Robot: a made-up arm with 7 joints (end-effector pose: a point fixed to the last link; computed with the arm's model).
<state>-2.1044 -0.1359 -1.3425 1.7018 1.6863 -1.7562 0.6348</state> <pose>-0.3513 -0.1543 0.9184 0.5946 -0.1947 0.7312 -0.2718</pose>
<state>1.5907 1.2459 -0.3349 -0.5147 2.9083 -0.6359 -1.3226</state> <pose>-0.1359 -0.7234 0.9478 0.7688 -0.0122 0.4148 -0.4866</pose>
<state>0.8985 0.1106 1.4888 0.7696 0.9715 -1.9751 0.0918</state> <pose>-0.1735 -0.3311 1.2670 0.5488 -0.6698 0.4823 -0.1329</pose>
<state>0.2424 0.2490 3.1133 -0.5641 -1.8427 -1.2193 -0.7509</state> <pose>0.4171 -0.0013 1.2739 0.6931 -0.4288 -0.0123 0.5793</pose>
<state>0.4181 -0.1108 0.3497 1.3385 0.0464 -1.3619 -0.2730</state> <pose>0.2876 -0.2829 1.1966 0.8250 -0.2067 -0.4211 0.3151</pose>
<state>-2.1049 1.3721 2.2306 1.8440 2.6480 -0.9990 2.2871</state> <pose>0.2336 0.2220 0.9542 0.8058 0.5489 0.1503 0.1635</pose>
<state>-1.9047 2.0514 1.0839 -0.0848 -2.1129 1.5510 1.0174</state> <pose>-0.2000 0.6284 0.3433 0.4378 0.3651 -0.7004 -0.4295</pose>
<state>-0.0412 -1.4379 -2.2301 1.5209 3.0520 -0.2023 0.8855</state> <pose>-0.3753 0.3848 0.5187 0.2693 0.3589 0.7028 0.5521</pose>
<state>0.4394 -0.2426 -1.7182 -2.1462 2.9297 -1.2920 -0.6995</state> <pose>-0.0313 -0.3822 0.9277 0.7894 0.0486 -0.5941 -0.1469</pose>
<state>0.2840 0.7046 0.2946 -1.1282 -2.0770 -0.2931 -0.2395</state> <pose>0.0546 -0.0366 1.3203 0.0039 -0.1813 0.2548 -0.9498</pose>
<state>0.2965 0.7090 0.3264 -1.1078 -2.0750 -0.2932 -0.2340</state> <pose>0.0685 -0.0289 1.3239 0.0227 0.1876 -0.2561 0.9480</pose>
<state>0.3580 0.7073 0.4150 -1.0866 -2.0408 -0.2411 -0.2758</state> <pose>0.0872 -0.0003 1.3252 0.0998 0.1813 -0.2220 0.9528</pose>
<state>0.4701 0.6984 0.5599 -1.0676 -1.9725 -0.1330 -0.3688</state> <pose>0.1223 0.0430 1.3197 0.2297 0.1753 -0.1483 0.9458</pose>
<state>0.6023 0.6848 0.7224 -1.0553 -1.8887 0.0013 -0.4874</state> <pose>0.1765 0.0774 1.3048 0.3770 0.1899 -0.0603 0.9045</pose>
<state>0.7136 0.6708 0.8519 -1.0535 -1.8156 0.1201 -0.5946</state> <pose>0.2288 0.0903 1.2863 0.4924 0.2199 0.0073 0.8421</pose>
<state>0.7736 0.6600 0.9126 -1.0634 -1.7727 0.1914 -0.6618</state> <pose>0.2539 0.0941 1.2735 0.5473 0.2413 0.0425 0.8002</pose>
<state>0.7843 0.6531 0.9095 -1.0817 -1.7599 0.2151 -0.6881</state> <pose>0.2494 0.1014 1.2691 0.5506 0.2441 0.0562 0.7963</pose>
